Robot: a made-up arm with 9 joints. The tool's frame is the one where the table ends. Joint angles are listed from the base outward.
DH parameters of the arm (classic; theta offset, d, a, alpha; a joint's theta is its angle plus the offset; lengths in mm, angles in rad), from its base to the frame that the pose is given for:
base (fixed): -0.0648 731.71 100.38 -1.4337
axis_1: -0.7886 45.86 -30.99 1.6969
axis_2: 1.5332 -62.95 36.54 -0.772
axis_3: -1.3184 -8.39 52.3 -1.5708
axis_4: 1.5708 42.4 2 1.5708
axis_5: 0 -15.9 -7.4 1.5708
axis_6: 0 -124.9 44.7 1.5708
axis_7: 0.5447 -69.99 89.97 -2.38
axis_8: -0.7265 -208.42 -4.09 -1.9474
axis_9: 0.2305 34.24 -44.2 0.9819
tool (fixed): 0.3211 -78.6 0 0
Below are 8 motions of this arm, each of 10 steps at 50 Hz.
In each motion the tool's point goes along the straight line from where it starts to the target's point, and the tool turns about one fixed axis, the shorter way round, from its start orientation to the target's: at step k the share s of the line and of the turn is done. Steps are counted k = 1, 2, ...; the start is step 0. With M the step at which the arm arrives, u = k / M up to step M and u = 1 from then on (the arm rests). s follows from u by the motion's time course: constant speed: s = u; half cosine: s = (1 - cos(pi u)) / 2; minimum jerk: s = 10 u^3 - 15 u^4 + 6 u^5.
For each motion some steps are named. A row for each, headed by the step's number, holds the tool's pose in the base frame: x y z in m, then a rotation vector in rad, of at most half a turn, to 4 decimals.
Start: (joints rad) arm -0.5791 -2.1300 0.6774 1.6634 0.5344 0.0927 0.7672 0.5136 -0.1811
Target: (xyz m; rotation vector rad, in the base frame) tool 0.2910 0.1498 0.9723 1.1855 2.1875 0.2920
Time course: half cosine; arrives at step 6
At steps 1, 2, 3, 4, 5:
1: 0.2833 0.1517 0.9756 1.1738 2.0974 0.2503
2: 0.2848 0.1513 0.9750 1.1762 2.1151 0.2584
3: 0.2869 0.1508 0.9741 1.1794 2.1392 0.2695
4: 0.2889 0.1503 0.9732 1.1825 2.1634 0.2807
5: 0.2904 0.1499 0.9725 1.1847 2.1810 0.2890

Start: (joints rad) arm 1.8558 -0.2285 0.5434 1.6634 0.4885 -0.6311 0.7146 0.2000 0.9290
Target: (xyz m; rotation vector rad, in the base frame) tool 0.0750 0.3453 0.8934 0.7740 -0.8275 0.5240
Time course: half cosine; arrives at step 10
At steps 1, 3, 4, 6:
1: 0.0127 0.3022 0.9317 1.0313 -0.9633 0.6602
3: 0.0243 0.3102 0.9245 0.9831 -0.9385 0.6349
4: 0.0332 0.3164 0.9191 0.9462 -0.9193 0.6154
6: 0.0529 0.3300 0.9070 0.8647 -0.8763 0.5723

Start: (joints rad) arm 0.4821 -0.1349 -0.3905 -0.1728 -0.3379 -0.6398 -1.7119 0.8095 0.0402
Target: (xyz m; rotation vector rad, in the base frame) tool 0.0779 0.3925 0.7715 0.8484 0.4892 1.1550
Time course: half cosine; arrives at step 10
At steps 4, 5, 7, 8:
4: 0.1007 0.3741 0.7905 0.9170 0.4212 1.2160
5: 0.0954 0.3784 0.7860 0.9009 0.4375 1.2017
7: 0.0851 0.3867 0.7775 0.8701 0.4680 1.1743
8: 0.0812 0.3898 0.7743 0.8584 0.4794 1.1640

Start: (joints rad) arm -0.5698 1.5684 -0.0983 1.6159 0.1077 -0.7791 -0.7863 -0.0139 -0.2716
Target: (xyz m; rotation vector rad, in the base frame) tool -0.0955 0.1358 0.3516 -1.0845 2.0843 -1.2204
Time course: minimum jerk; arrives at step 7
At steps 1, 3, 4, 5, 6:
1: -0.0718 0.1080 0.3338 -1.0854 1.9517 -1.2256
3: -0.0802 0.1178 0.3401 -1.0854 1.9984 -1.2242
4: -0.0866 0.1253 0.3449 -1.0852 2.0342 -1.2228
5: -0.0920 0.1317 0.3490 -1.0848 2.0646 -1.2214
6: -0.0949 0.1351 0.3512 -1.0846 2.0811 -1.2206

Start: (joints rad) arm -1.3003 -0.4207 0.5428 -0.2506 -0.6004 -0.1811 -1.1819 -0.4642 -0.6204
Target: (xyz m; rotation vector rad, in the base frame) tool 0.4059 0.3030 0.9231 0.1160 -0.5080 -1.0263
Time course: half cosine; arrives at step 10
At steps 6, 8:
6: 0.4073 0.2969 0.9302 0.1404 -0.5232 -1.0458
8: 0.4063 0.3013 0.9251 0.1227 -0.5122 -1.0317

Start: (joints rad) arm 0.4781 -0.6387 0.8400 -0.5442 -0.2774 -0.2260 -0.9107 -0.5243 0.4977
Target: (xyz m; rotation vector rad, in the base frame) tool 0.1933 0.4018 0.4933 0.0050 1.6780 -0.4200
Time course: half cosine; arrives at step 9
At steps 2, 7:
2: 0.2383 0.3886 0.4858 0.1619 1.7231 -0.6158
7: 0.1993 0.4001 0.4923 0.0255 1.6848 -0.4458

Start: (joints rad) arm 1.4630 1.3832 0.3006 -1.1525 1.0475 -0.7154 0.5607 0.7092 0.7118
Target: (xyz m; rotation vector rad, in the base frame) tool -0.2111 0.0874 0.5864 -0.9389 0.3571 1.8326
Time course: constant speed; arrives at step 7
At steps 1, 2, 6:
1: -0.2178 0.0869 0.5989 -0.8887 0.3341 1.8713
2: -0.2167 0.0870 0.5968 -0.8971 0.3379 1.8649
6: -0.2122 0.0873 0.5885 -0.9306 0.3533 1.8391

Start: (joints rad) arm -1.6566 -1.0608 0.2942 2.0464 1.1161 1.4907 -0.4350 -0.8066 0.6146
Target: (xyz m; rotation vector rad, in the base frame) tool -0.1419 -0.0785 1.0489 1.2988 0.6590 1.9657
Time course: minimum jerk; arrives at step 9
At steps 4, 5, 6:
4: -0.1056 -0.0512 1.0864 1.4226 0.8145 1.8383
5: -0.1180 -0.0606 1.0735 1.3811 0.7617 1.8835
6: -0.1293 -0.0690 1.0619 1.3428 0.7135 1.9230

